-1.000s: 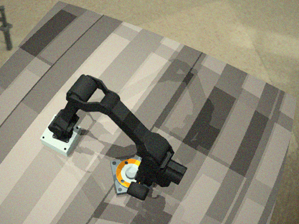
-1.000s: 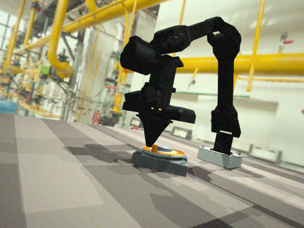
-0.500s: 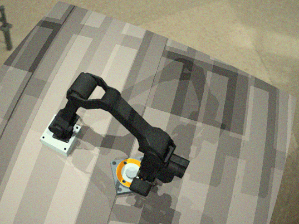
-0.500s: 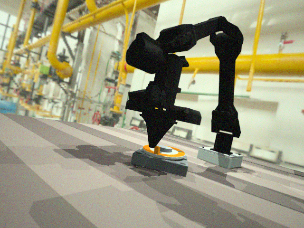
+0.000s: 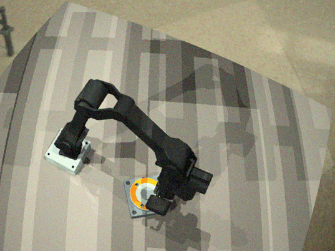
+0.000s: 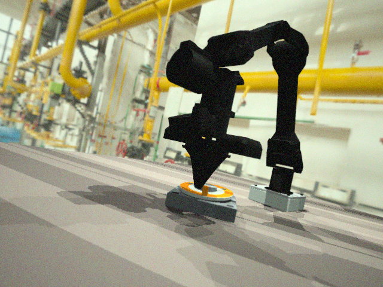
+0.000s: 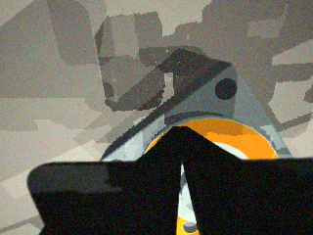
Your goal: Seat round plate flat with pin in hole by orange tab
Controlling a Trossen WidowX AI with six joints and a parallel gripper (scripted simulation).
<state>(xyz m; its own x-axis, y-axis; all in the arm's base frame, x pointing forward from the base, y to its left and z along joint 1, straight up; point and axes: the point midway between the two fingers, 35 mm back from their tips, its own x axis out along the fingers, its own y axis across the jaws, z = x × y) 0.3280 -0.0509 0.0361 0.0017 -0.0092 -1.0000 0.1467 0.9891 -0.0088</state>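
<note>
My gripper tip is 5 cm past the dark grey square base, 1 cm to the left of it and 2 cm above it.
</note>
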